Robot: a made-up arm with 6 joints. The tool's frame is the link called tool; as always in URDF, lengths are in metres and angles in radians. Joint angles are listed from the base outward.
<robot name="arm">
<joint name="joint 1" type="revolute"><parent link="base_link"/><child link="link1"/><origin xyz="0.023 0.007 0.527" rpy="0 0 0"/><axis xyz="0 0 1"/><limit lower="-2.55" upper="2.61"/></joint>
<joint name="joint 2" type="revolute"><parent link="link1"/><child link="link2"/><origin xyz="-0.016 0.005 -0.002" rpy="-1.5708 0 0"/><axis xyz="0 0 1"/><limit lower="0.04" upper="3.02"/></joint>
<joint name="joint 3" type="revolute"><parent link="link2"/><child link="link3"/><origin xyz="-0.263 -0.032 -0.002" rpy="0 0 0"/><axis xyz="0 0 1"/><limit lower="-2.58" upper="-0.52"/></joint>
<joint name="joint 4" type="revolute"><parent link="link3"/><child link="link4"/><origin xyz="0.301 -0.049 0" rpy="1.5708 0 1.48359"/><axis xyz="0 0 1"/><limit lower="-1.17" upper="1.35"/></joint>
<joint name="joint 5" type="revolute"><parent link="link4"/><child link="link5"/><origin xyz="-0.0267 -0.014 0.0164" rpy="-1.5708 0 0"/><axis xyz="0 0 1"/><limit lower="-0.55" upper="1.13"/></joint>
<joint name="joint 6" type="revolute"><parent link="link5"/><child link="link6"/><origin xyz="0.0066 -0.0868 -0.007" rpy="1.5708 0 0"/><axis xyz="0 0 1"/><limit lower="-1.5" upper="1.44"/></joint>
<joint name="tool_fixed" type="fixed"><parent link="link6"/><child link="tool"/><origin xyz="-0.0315 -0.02 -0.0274" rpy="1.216 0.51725 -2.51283"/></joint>
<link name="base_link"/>
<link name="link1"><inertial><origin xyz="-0.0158 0.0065 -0.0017"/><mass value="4.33"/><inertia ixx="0.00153" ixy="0" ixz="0" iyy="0.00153" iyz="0" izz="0.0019"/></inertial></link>
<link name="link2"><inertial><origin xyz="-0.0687 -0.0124 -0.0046"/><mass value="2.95"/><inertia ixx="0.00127" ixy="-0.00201" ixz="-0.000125" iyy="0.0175" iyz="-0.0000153" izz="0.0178"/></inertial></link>
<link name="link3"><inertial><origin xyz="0.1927 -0.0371 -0.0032"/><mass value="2.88"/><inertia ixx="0.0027" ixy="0.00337" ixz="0" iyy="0.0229" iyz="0" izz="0.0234"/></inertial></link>
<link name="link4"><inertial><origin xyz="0.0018 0.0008 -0.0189"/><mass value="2.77"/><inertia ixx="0.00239" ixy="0" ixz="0" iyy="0.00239" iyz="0" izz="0.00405"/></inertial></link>
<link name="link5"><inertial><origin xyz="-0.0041 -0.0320 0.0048"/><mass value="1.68"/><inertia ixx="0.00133" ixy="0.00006" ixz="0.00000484" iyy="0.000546" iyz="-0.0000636" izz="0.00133"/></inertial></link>
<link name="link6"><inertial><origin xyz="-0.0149 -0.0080 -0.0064"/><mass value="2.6"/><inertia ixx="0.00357" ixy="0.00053" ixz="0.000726" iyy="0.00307" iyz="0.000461" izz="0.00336"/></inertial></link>
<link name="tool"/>
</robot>
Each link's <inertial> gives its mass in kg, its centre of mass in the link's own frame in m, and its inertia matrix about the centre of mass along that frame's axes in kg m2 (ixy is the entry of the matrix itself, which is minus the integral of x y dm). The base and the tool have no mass. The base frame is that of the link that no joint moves.
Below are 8 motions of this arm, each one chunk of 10 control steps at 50 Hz.
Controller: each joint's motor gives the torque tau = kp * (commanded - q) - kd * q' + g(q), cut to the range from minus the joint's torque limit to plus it. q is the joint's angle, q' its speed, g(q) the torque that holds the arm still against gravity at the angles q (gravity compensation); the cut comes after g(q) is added. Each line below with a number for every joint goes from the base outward.
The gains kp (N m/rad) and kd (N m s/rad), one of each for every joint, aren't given. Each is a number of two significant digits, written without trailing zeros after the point. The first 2 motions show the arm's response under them.
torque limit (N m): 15 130 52 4.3 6 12
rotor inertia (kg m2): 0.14 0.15 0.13 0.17 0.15 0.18
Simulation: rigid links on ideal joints. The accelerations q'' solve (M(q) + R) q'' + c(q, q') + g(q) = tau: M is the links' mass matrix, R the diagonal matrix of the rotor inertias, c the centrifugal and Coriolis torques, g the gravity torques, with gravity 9.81 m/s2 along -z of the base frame. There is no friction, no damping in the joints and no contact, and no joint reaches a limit. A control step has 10 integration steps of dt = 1/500 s. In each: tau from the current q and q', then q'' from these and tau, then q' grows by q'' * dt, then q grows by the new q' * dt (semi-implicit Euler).
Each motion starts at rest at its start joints. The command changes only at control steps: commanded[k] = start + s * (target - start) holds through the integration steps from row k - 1 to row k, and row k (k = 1, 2, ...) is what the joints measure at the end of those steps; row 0 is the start. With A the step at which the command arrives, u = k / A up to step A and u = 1 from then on. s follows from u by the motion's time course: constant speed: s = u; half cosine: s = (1 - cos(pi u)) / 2; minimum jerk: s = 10 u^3 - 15 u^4 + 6 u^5; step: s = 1 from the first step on.
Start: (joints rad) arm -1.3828 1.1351 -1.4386 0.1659 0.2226 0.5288
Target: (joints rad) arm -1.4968 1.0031 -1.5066 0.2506 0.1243 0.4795
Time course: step
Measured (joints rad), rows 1 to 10:
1: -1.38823 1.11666 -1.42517 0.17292 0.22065 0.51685
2: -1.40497 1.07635 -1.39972 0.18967 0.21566 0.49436
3: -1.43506 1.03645 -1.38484 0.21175 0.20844 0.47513
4: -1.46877 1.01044 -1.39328 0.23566 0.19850 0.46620
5: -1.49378 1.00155 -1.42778 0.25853 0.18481 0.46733
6: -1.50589 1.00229 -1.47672 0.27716 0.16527 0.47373
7: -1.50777 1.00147 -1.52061 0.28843 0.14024 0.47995
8: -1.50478 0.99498 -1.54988 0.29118 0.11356 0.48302
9: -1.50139 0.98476 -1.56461 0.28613 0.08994 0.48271
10: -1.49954 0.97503 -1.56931 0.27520 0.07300 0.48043
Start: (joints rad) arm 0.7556 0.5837 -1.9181 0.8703 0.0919 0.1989
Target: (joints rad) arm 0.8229 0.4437 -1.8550 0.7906 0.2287 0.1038
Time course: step
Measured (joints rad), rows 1 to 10:
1: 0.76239 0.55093 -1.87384 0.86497 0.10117 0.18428
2: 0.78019 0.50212 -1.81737 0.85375 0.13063 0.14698
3: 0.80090 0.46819 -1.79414 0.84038 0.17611 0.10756
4: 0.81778 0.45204 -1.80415 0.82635 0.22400 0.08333
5: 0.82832 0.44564 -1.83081 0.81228 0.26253 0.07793
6: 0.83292 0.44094 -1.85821 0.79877 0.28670 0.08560
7: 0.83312 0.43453 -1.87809 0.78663 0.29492 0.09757
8: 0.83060 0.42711 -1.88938 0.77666 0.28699 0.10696
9: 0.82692 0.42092 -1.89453 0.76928 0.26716 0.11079
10: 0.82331 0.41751 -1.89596 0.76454 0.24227 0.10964
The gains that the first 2 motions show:
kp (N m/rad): 420 1100 460 58 90 250
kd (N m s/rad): 15 26 9.1 2.1 2.3 4.6
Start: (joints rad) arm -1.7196 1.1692 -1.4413 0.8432 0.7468 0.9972
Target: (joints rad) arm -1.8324 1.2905 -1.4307 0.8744 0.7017 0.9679
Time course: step
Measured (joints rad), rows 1 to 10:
1: -1.72563 1.19117 -1.46002 0.84631 0.74774 0.99061
2: -1.74119 1.22965 -1.48576 0.85382 0.74306 0.97745
3: -1.76441 1.26274 -1.49418 0.86376 0.72902 0.96511
4: -1.79097 1.28396 -1.48079 0.87362 0.70858 0.95820
5: -1.81503 1.29603 -1.45364 0.88103 0.68757 0.95755
6: -1.83366 1.30358 -1.42353 0.88504 0.67182 0.96116
7: -1.84589 1.30947 -1.39823 0.88578 0.66469 0.96608
8: -1.85196 1.31385 -1.38050 0.88403 0.66635 0.96987
9: -1.85286 1.31560 -1.36946 0.88079 0.67461 0.97146
10: -1.85005 1.31493 -1.36516 0.87708 0.68684 0.97115

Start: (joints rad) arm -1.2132 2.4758 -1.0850 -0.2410 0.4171 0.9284
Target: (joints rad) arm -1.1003 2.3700 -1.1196 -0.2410 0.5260 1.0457
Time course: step
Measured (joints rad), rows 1 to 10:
1: -1.21012 2.45785 -1.07622 -0.24004 0.42435 0.94265
2: -1.20151 2.42312 -1.06621 -0.23759 0.44778 0.98263
3: -1.18783 2.39143 -1.06993 -0.23418 0.48513 1.03289
4: -1.16985 2.37068 -1.08865 -0.23065 0.52590 1.06895
5: -1.14878 2.35998 -1.11557 -0.22828 0.55927 1.08127
6: -1.12752 2.35509 -1.14196 -0.22825 0.57767 1.07391
7: -1.10828 2.35241 -1.16135 -0.23104 0.57882 1.05754
8: -1.09241 2.35055 -1.17112 -0.23637 0.56546 1.04239
9: -1.08059 2.34975 -1.17189 -0.24336 0.54342 1.03417
10: -1.07292 2.35075 -1.16595 -0.25076 0.51947 1.03349

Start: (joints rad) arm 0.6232 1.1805 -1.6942 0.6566 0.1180 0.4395
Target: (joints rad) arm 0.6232 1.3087 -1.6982 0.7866 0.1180 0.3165
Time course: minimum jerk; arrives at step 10
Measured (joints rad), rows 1 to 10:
1: 0.62319 1.18071 -1.69443 0.65667 0.11800 0.43924
2: 0.62313 1.18224 -1.69603 0.65724 0.11794 0.43724
3: 0.62297 1.18702 -1.70066 0.65921 0.11761 0.43075
4: 0.62270 1.19665 -1.70897 0.66375 0.11657 0.41729
5: 0.62240 1.21148 -1.71973 0.67187 0.11440 0.39635
6: 0.62212 1.23044 -1.73003 0.68407 0.11093 0.37015
7: 0.62193 1.25141 -1.73639 0.70018 0.10659 0.34313
8: 0.62187 1.27194 -1.73599 0.71932 0.10240 0.32046
9: 0.62195 1.28992 -1.72771 0.74002 0.09972 0.30626
10: 0.62213 1.30424 -1.71275 0.76066 0.09983 0.30197

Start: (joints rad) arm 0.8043 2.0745 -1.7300 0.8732 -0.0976 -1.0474
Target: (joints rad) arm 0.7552 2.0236 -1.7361 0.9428 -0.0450 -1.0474
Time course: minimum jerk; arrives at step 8
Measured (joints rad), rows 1 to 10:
1: 0.80426 2.07435 -1.72986 0.87327 -0.09747 -1.04740
2: 0.80398 2.07332 -1.72890 0.87386 -0.09647 -1.04743
3: 0.80298 2.07024 -1.72639 0.87594 -0.09313 -1.04749
4: 0.80064 2.06440 -1.72250 0.88072 -0.08596 -1.04760
5: 0.79647 2.05607 -1.71863 0.88906 -0.07442 -1.04772
6: 0.79030 2.04649 -1.71684 0.90096 -0.05963 -1.04780
7: 0.78247 2.03729 -1.71878 0.91533 -0.04428 -1.04779
8: 0.77373 2.02976 -1.72474 0.93021 -0.03173 -1.04768
9: 0.76496 2.02410 -1.73322 0.94356 -0.02459 -1.04750
10: 0.75688 2.01980 -1.74188 0.95383 -0.02377 -1.04732

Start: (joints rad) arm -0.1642 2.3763 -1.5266 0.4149 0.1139 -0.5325
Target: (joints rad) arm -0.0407 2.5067 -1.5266 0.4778 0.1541 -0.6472
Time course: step
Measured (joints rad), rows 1 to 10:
1: -0.16293 2.40041 -1.55100 0.41899 0.11621 -0.54672
2: -0.15911 2.44135 -1.58512 0.42798 0.11899 -0.58622
3: -0.15243 2.47468 -1.59827 0.43897 0.12006 -0.63489
4: -0.14254 2.49457 -1.58558 0.45033 0.12087 -0.66909
5: -0.12925 2.50558 -1.55753 0.46154 0.12409 -0.68023
6: -0.11248 2.51351 -1.52658 0.47250 0.13141 -0.67281
7: -0.09245 2.52125 -1.50065 0.48305 0.14279 -0.65730
8: -0.07086 2.52874 -1.48275 0.49252 0.15709 -0.64349
9: -0.04985 2.53461 -1.47289 0.50010 0.17221 -0.63657
10: -0.03118 2.53760 -1.46995 0.50516 0.18574 -0.63680

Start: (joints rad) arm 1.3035 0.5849 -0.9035 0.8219 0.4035 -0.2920
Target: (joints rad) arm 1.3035 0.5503 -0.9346 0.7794 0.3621 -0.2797
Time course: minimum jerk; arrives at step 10
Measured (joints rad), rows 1 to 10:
1: 1.30351 0.58485 -0.90349 0.82188 0.40347 -0.29197
2: 1.30354 0.58445 -0.90345 0.82172 0.40322 -0.29176
3: 1.30363 0.58319 -0.90344 0.82115 0.40235 -0.29106
4: 1.30377 0.58055 -0.90377 0.81977 0.40036 -0.28963
5: 1.30392 0.57636 -0.90500 0.81721 0.39684 -0.28742
6: 1.30404 0.57087 -0.90780 0.81319 0.39162 -0.28470
7: 1.30407 0.56467 -0.91263 0.80770 0.38487 -0.28195
8: 1.30398 0.55856 -0.91952 0.80097 0.37710 -0.27973
9: 1.30379 0.55327 -0.92793 0.79349 0.36906 -0.27847
10: 1.30353 0.54924 -0.93680 0.78592 0.36158 -0.27827

